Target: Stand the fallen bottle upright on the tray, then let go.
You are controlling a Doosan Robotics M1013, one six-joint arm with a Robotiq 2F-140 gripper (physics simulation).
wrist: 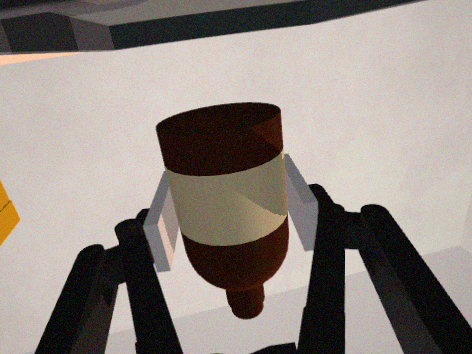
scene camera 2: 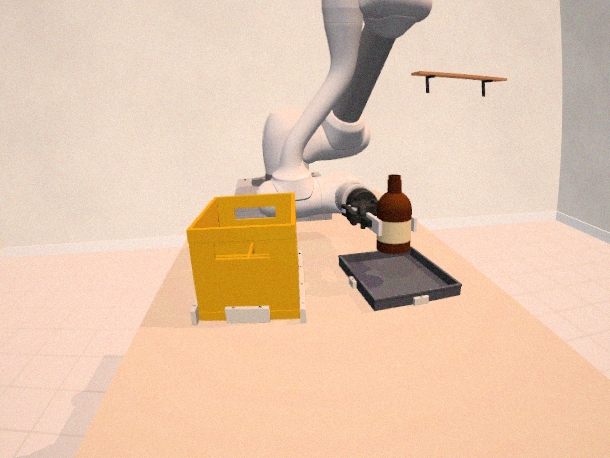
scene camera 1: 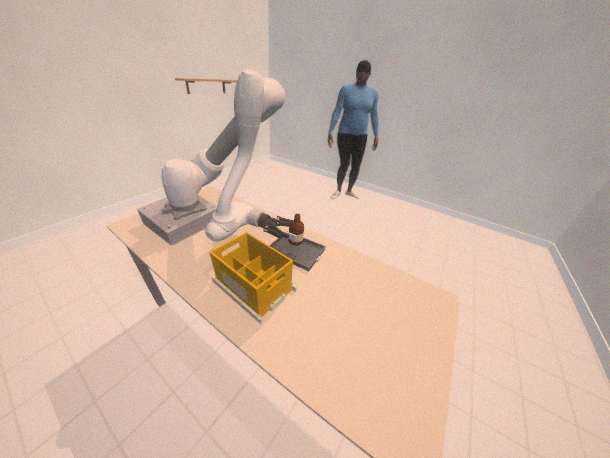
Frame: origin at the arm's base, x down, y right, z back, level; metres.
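Seen in the pictures: gripper, fingertip midpoint: [scene camera 2: 398, 226] [scene camera 1: 300, 234]; arm's base, origin of the base link: [scene camera 1: 185, 207].
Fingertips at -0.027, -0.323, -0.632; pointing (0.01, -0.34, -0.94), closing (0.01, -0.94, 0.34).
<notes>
Offsets run from my fingertips to a thing's middle, as dx, dy, dz.
A brown bottle with a cream label @[-0.025, +0.007, +0.020] [scene camera 1: 296, 226] [scene camera 2: 394, 206] [wrist: 220, 150] is upright, neck up in both scene views. My gripper [scene camera 1: 292, 231] [scene camera 2: 395, 225] [wrist: 228, 181] is shut on it, with one pad on each side of the label. The dark grey tray @[+0.112, +0.000, +0.020] [scene camera 1: 311, 250] [scene camera 2: 405, 281] [wrist: 200, 29] lies on the table. The bottle is over the tray's back part, on the robot's side. In the wrist view a gap shows between the bottle's base and the tray's edge, so the base appears a little above the tray.
A yellow crate with dividers @[+0.037, +0.298, -0.034] [scene camera 1: 235, 286] [scene camera 2: 245, 280] [wrist: 7, 215] stands on the table beside the tray, held by pale brackets. A person in a blue top [scene camera 1: 356, 110] stands beyond the table. A wooden shelf [scene camera 1: 205, 80] [scene camera 2: 457, 76] is on the wall.
</notes>
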